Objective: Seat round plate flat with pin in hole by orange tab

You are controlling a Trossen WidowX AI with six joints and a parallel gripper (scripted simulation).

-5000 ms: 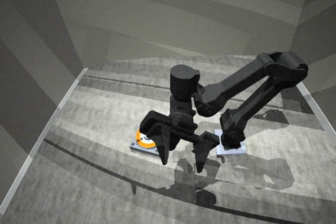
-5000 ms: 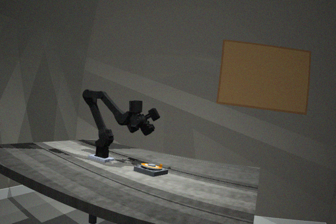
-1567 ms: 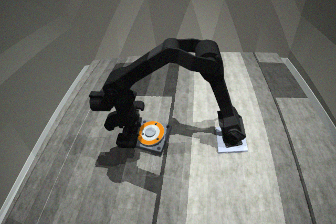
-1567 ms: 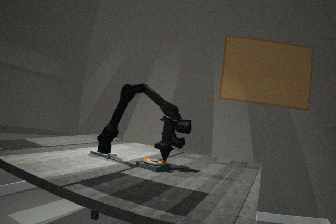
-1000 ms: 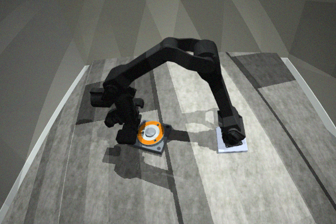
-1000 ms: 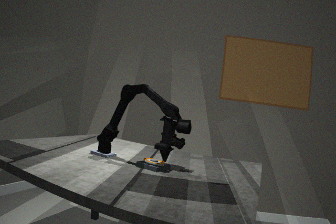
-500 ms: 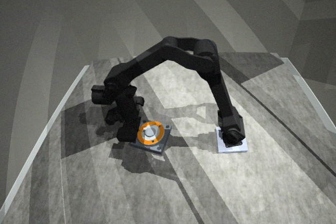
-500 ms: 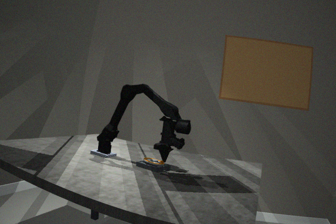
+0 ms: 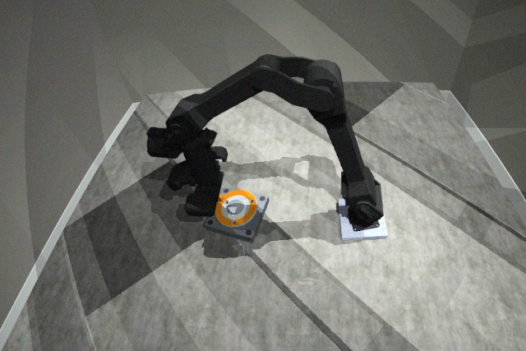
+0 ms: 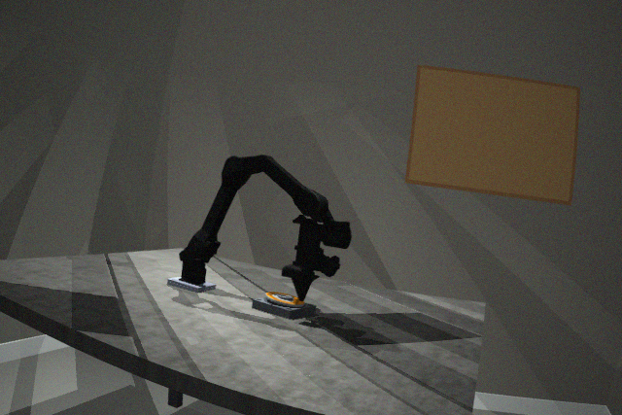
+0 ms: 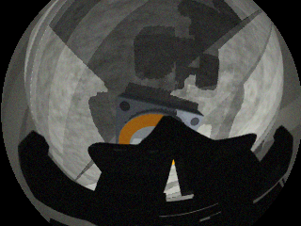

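Right now my gripper tip is 5 cm past the grey base, 2 cm to the right of it and 2 cm above it.
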